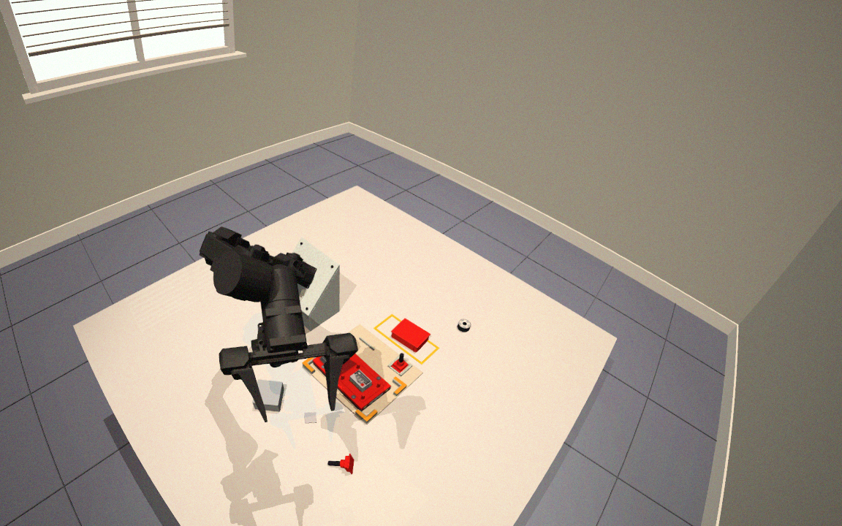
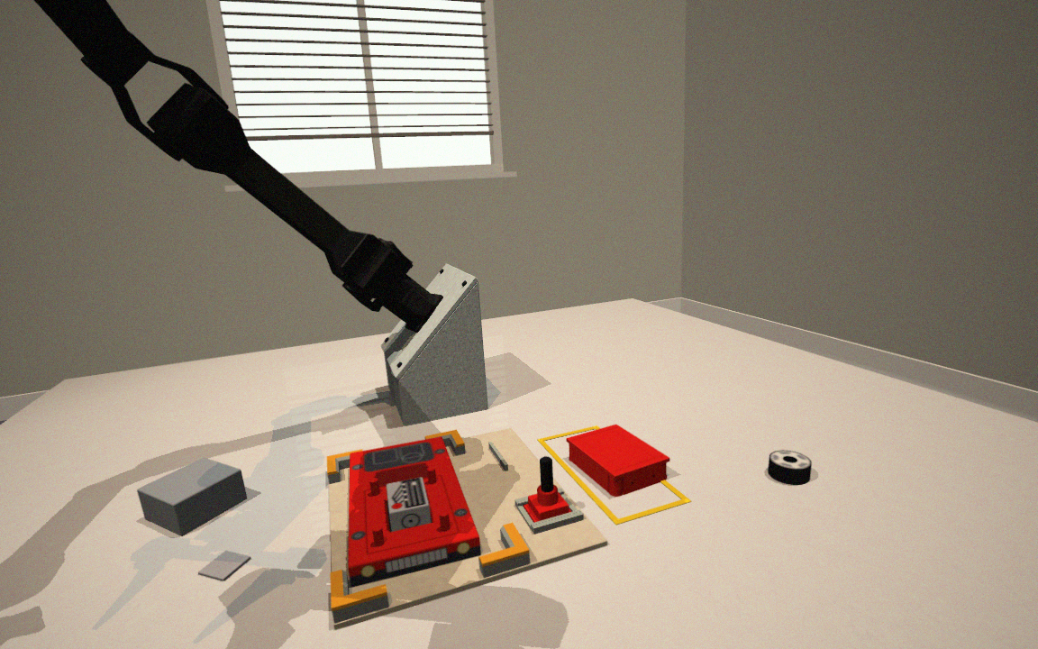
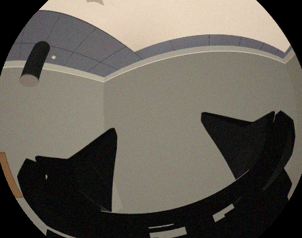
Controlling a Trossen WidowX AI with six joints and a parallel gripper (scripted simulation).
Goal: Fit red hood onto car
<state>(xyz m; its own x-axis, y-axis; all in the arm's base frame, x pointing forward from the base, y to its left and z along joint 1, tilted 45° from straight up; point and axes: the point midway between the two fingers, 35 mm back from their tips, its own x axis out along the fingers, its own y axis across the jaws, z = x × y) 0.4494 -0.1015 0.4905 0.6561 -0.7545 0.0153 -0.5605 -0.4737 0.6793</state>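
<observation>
The red hood lies 12 cm behind my gripper tip, 54 cm to the left of it and 43 cm below it. From my gripper tip the other things lie so: small grey plate 17 cm behind, 16 cm to the left, 44 cm below; then grey engine block 13 cm behind, 32 cm to the left, 42 cm below.
</observation>
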